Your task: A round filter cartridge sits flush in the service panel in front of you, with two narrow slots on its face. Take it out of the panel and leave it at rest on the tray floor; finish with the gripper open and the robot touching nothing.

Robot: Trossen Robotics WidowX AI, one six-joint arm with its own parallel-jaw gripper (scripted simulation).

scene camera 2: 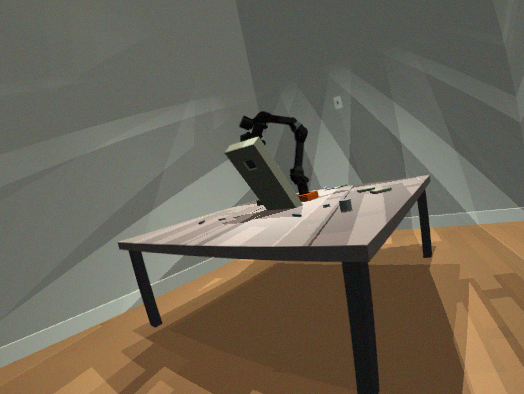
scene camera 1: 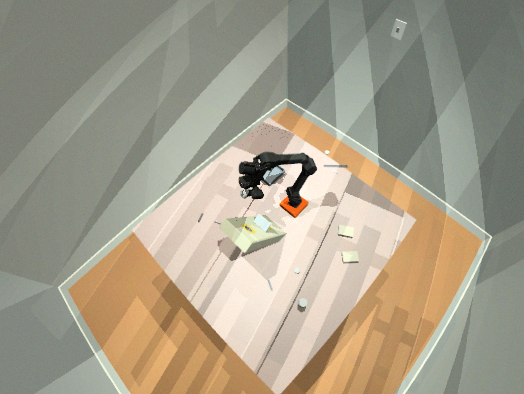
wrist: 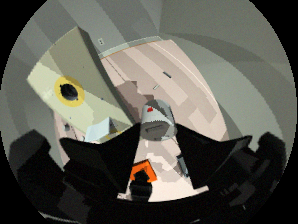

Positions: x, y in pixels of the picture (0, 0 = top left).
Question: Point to a service panel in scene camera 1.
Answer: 242, 231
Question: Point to a service panel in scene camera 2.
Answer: At 251, 158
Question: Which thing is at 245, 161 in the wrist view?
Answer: The gripper.
